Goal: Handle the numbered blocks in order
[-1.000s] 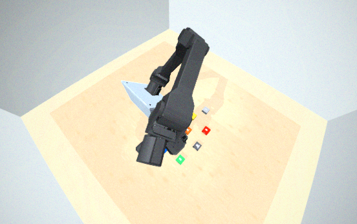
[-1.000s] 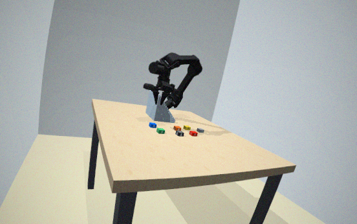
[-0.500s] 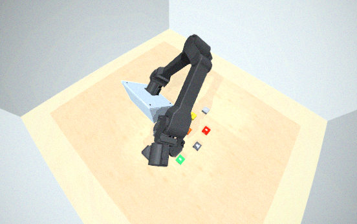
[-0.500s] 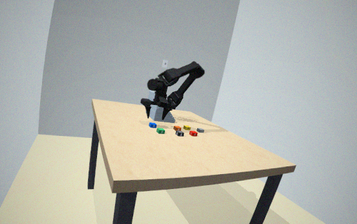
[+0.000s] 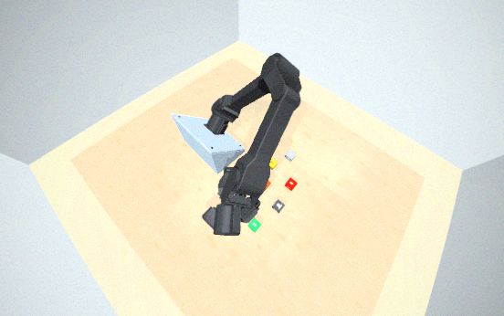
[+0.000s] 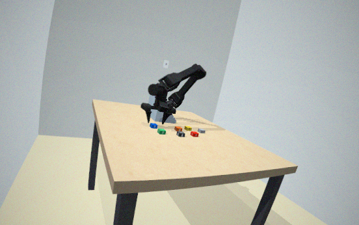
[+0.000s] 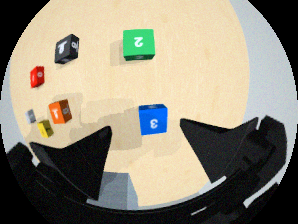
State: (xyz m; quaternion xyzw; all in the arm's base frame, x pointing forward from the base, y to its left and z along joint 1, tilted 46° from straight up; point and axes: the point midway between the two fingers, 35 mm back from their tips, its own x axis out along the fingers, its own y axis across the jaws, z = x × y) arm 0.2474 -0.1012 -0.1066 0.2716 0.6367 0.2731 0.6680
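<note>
My gripper tip is 10 mm to the left of the blue block and 10 mm above it. From my gripper tip the other things lie so: orange block: 130 mm to the left, 20 mm ahead, 10 mm below; then green block: 90 mm ahead, 10 mm below; then dark grey block: 110 mm ahead, 100 mm to the left, 10 mm below.
</note>
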